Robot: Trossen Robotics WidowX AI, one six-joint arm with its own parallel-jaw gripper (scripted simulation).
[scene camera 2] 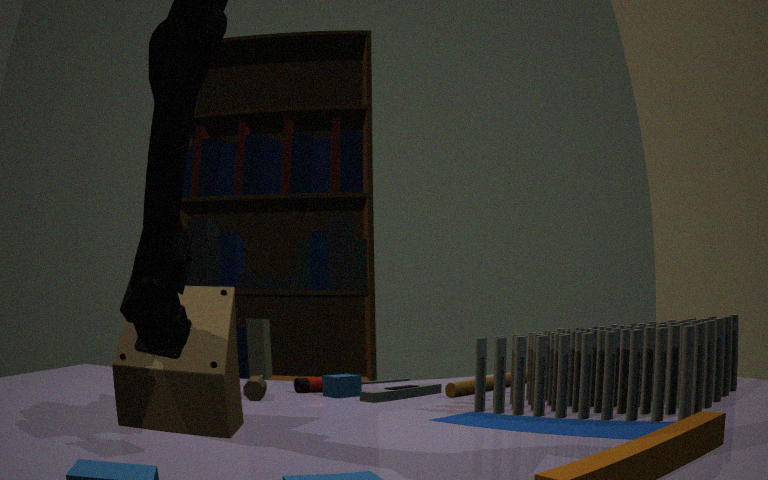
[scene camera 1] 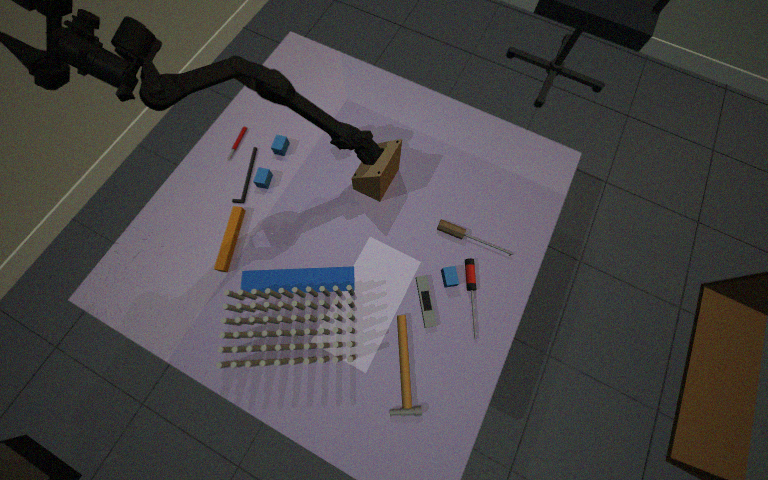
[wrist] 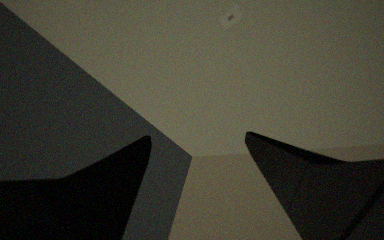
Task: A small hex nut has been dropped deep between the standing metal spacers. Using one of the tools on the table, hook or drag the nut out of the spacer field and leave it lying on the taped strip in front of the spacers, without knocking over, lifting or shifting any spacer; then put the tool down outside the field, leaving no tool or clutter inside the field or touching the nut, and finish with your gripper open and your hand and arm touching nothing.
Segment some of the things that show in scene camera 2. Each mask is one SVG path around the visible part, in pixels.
A grey block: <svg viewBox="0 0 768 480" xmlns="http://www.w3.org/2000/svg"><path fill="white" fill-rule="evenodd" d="M442 386L437 383L361 391L360 401L372 403L388 402L442 393Z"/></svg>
A blue cube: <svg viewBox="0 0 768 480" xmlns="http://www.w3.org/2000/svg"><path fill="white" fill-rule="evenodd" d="M322 375L323 396L332 398L360 397L360 392L362 391L361 376L352 374Z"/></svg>
